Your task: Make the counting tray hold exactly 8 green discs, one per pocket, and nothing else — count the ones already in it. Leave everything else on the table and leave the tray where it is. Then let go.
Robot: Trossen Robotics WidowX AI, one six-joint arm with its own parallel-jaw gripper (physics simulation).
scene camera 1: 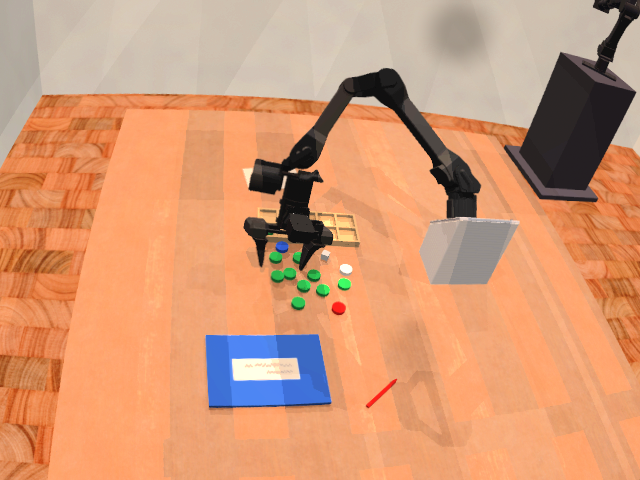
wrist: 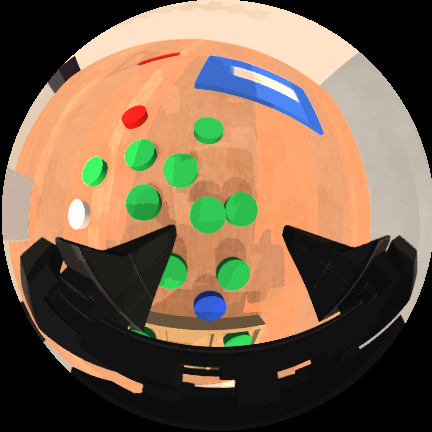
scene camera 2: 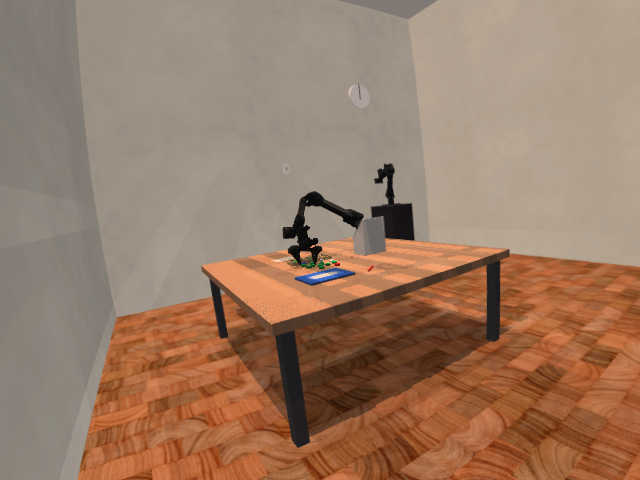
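The wooden counting tray (scene camera 1: 347, 243) (wrist: 200, 322) lies behind the loose discs, partly hidden by my arm. Two green discs (wrist: 237, 341) (wrist: 142, 332) show in its near pockets in the wrist view. In scene camera 1 the pockets at its right end are bare; others are hidden. Several loose green discs (scene camera 1: 303, 285) (wrist: 180, 170) lie on the table in front of it. Two of them, a green disc (wrist: 208, 215) and a green disc (wrist: 241, 209), touch or nearly touch. My gripper (scene camera 1: 281, 267) (scene camera 2: 307, 264) (wrist: 230, 230) is open and empty, low over the discs nearest the tray.
A blue disc (scene camera 1: 281, 246) (wrist: 210, 306) lies at the tray's front edge. A white disc (scene camera 1: 345, 269) (wrist: 78, 214), a small pale cube (scene camera 1: 325, 255) and a red disc (scene camera 1: 338, 307) (wrist: 134, 117) lie rightward. A blue folder (scene camera 1: 266, 395) and red pen (scene camera 1: 381, 393) lie nearer the front.
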